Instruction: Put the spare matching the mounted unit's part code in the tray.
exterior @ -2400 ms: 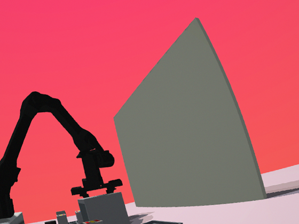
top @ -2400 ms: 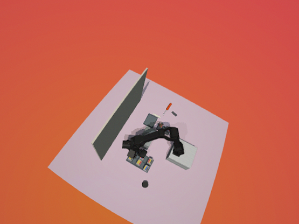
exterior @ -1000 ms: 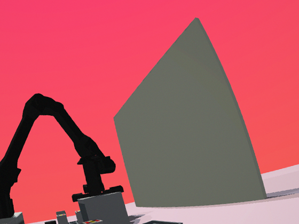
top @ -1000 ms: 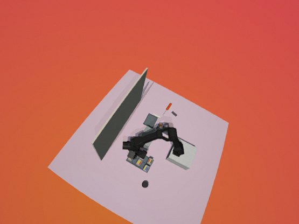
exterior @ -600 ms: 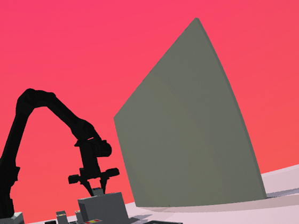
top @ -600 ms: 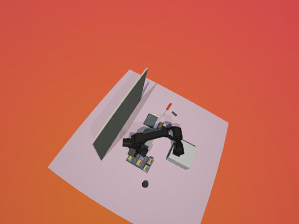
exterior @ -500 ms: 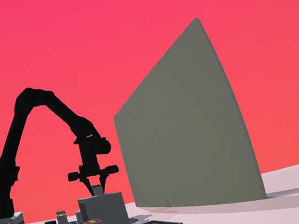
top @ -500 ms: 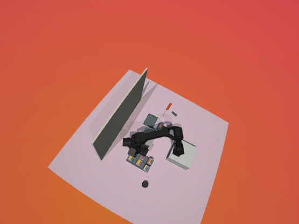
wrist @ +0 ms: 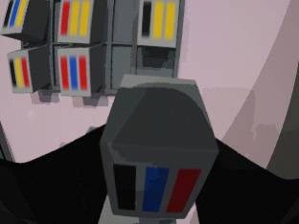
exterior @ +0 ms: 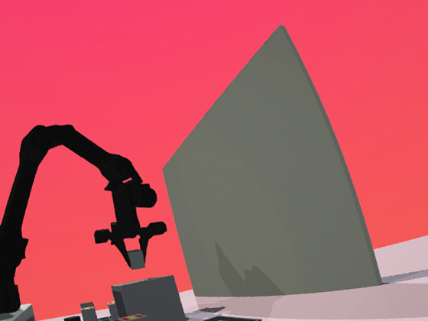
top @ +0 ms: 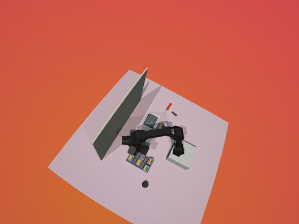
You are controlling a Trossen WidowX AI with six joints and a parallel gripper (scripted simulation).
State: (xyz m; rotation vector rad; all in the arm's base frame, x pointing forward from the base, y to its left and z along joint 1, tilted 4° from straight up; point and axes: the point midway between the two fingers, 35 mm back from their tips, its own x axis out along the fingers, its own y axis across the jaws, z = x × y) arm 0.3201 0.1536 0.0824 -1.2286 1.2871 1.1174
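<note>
My gripper tip is 35 cm to the left of the dark tray and 13 cm above it. The rest, counted from my gripper tip: tall grey-green panel: 20 cm ahead, 16 cm to the right, 9 cm above; then mounted unit: 15 cm to the right, 8 cm below, 4 cm behind; then black disc: 20 cm to the left, 20 cm behind, 13 cm below.
</note>
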